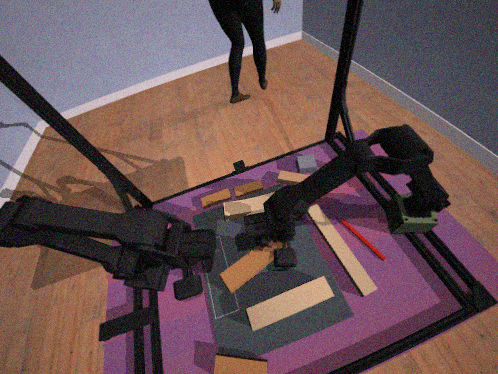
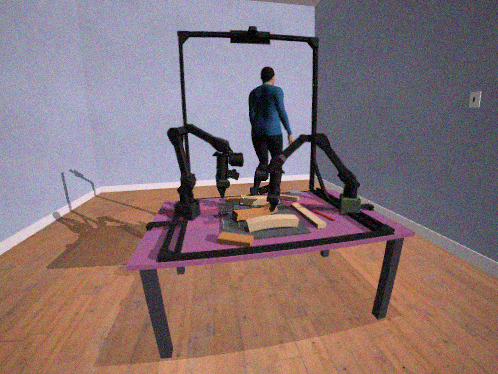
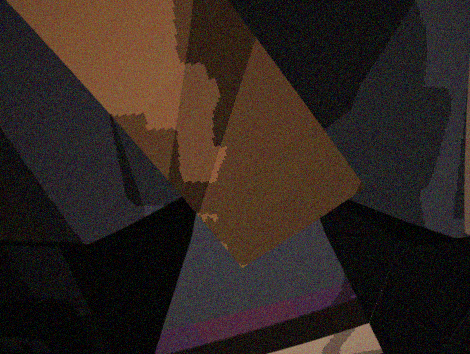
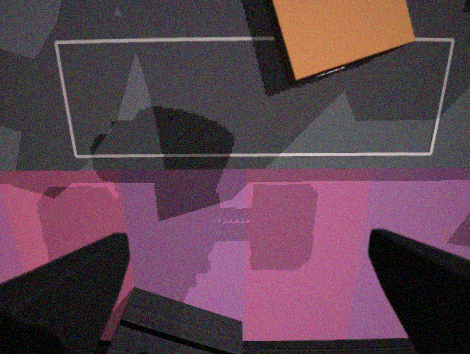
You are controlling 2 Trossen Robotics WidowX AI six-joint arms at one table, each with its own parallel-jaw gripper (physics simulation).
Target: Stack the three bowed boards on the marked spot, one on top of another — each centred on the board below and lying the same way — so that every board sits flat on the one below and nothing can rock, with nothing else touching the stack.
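Frame: origin at the left arm's base, x right, y ahead, z up, level; centimetres.
Seen in the pictures: left gripper, fingertip midpoint: (image 1: 282,243) (image 2: 273,209) (image 3: 256,201); right gripper, fingertip midpoint: (image 1: 194,266) (image 2: 222,195) (image 4: 249,243); left arm's base, origin of the base link: (image 1: 416,207) (image 2: 350,196); right arm's base, origin of the base link: (image 1: 141,269) (image 2: 186,202).
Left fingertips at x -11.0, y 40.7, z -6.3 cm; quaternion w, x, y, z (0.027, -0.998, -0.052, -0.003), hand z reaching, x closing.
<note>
Offsets run from my left fingertips to a thing's middle. "spot": to the spot under its first point. Level surfaces: height alone.
An orange bowed board {dx -6.1, dy +8.1, dz +0.6 cm} (image 1: 245,266) (image 2: 251,214) (image 4: 339,35) lies slantwise on the grey mat {dz -2.3 cm} (image 1: 307,267), with its near end over the white marked rectangle (image 1: 210,293) (image 4: 269,154). My left gripper (image 1: 270,249) (image 2: 273,204) (image 3: 256,201) is open and low, with a finger on each side of the board's far end {spot: dx +0.3, dy +2.5, dz +2.2 cm} (image 3: 276,168). A light bowed board {dx -17.4, dy -3.0, dz -0.3 cm} (image 1: 290,302) (image 2: 271,222) lies at the mat's front. A pale board {dx +13.8, dy +10.3, dz +0.8 cm} (image 1: 245,205) (image 2: 253,200) lies at the mat's back. My right gripper (image 1: 197,271) (image 2: 222,193) (image 4: 249,243) is open and empty, above the mat's left edge beside the rectangle.
A long pale plank {dx +0.9, dy -17.8, dz -1.8 cm} (image 1: 342,250) (image 2: 308,215) and a red stick {dx +3.9, dy -26.1, dz -2.6 cm} (image 1: 362,239) (image 2: 322,214) lie right of the mat. Small brown blocks {dx +17.7, dy +27.4, dz -1.8 cm} (image 1: 215,197) and a grey block {dx +35.1, dy -9.0, dz -1.1 cm} (image 1: 307,163) sit at the back. Another brown block {dx -34.7, dy +9.5, dz -1.3 cm} (image 1: 240,365) (image 2: 236,238) lies at the front. A person (image 2: 267,111) stands behind the table.
</note>
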